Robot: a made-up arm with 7 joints.
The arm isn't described. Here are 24 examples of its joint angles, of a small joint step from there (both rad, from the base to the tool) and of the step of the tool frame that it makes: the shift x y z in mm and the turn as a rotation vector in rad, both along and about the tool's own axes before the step.
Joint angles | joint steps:
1: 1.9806 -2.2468 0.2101 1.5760 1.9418 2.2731 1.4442 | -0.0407 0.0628 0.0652 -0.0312 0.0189 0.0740 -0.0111
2: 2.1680 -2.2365 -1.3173 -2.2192 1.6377 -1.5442 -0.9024 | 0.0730 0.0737 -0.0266 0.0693 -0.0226 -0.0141 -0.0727
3: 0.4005 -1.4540 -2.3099 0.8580 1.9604 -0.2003 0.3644 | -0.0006 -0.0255 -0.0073 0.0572 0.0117 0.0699 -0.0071
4: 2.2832 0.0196 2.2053 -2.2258 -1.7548 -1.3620 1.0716 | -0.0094 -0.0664 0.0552 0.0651 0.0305 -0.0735 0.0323
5: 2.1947 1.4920 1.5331 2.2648 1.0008 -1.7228 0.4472 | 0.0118 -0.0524 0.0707 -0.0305 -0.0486 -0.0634 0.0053
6: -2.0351 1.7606 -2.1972 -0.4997 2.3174 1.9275 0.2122 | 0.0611 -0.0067 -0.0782 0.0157 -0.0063 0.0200 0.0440
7: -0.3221 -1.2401 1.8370 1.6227 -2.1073 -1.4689 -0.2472 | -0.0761 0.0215 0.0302 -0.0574 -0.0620 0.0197 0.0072
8: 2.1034 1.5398 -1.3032 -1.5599 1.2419 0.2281 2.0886 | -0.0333 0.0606 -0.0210 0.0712 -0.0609 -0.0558 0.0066
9: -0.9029 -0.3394 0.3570 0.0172 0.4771 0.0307 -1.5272 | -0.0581 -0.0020 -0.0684 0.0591 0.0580 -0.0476 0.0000
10: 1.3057 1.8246 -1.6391 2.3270 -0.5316 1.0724 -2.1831 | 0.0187 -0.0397 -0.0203 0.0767 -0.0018 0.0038 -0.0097
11: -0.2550 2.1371 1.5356 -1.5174 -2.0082 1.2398 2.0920 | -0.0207 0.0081 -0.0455 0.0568 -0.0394 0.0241 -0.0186
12: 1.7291 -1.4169 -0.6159 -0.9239 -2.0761 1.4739 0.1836 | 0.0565 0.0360 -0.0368 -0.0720 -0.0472 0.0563 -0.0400
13: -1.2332 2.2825 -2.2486 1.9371 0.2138 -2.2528 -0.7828 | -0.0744 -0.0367 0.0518 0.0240 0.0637 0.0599 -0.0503
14: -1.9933 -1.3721 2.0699 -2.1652 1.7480 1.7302 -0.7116 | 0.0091 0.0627 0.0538 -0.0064 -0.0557 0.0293 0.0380
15: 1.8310 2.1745 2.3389 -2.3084 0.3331 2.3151 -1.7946 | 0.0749 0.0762 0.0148 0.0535 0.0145 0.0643 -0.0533
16: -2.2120 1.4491 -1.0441 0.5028 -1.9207 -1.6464 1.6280 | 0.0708 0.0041 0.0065 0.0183 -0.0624 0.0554 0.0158
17: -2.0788 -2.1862 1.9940 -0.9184 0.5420 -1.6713 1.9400 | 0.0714 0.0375 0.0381 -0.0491 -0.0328 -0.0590 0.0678
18: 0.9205 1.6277 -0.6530 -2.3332 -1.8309 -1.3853 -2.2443 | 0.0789 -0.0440 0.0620 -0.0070 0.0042 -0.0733 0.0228
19: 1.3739 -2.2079 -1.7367 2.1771 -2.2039 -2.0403 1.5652 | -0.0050 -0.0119 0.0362 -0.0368 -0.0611 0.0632 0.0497
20: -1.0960 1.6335 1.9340 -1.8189 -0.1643 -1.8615 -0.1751 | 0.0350 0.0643 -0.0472 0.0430 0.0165 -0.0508 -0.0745
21: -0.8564 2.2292 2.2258 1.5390 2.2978 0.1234 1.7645 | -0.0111 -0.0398 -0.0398 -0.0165 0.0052 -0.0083 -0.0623
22: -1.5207 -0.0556 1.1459 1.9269 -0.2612 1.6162 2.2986 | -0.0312 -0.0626 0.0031 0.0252 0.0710 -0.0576 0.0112
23: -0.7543 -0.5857 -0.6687 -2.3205 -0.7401 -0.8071 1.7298 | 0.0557 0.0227 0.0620 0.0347 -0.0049 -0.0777 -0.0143
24: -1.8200 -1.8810 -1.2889 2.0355 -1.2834 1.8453 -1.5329 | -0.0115 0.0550 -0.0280 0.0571 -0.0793 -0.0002 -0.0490
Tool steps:
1: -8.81 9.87 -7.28 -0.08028 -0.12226 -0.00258
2: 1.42 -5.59 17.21 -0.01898 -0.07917 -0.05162
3: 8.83 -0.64 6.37 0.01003 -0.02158 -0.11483
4: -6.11 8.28 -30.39 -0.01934 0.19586 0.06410
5: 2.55 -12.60 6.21 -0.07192 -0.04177 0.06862
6: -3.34 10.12 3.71 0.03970 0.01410 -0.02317
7: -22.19 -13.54 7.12 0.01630 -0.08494 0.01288
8: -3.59 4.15 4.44 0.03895 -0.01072 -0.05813
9: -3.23 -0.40 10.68 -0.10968 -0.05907 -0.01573
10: -13.79 -1.48 -11.55 0.04578 0.02678 -0.05625
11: 12.95 2.78 -8.73 -0.00678 -0.05309 -0.02702
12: 3.52 4.61 1.90 0.03612 -0.02743 -0.20088
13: -1.07 -2.41 -5.98 -0.05537 0.07197 -0.04947
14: 4.27 4.62 10.49 0.08417 0.09688 -0.01932
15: -0.40 -1.71 -18.71 0.08986 0.01557 0.07047
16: -8.53 9.79 1.28 0.05512 0.03448 0.06743
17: 8.34 0.40 0.08 0.09531 0.14876 -0.00859
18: -1.13 4.90 -8.60 0.09843 -0.15420 -0.11417
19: -1.74 7.12 -4.64 0.01807 -0.05211 0.05108
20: 4.39 -3.39 -2.55 -0.08980 -0.00727 0.12025
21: -11.46 4.15 0.01 -0.04229 0.04319 0.06276
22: -14.37 -13.32 -0.09 0.02775 0.12328 -0.05307
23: -6.88 3.44 -18.87 -0.08763 0.11240 -0.01295
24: 12.50 -4.53 13.27 -0.10697 -0.04693 0.10853
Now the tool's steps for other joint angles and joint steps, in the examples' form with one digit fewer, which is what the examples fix.
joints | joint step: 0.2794 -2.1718 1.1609 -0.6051 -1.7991 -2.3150 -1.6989 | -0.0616 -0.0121 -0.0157 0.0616 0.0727 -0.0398 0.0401
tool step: 20.6 0.2 0.8 0.0670 -0.1440 0.0278
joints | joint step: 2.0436 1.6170 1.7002 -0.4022 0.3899 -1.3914 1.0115 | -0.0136 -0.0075 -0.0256 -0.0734 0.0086 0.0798 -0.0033
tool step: 3.6 -3.5 -6.7 0.0959 -0.0130 -0.0530
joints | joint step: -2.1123 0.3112 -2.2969 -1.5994 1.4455 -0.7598 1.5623 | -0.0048 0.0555 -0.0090 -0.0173 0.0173 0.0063 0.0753
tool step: -0.7 2.0 -12.7 0.1204 0.0168 -0.0126
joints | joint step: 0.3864 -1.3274 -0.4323 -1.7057 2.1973 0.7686 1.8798 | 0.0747 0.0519 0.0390 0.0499 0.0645 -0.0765 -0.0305
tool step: 6.0 -27.3 12.5 -0.1309 0.0848 0.0442
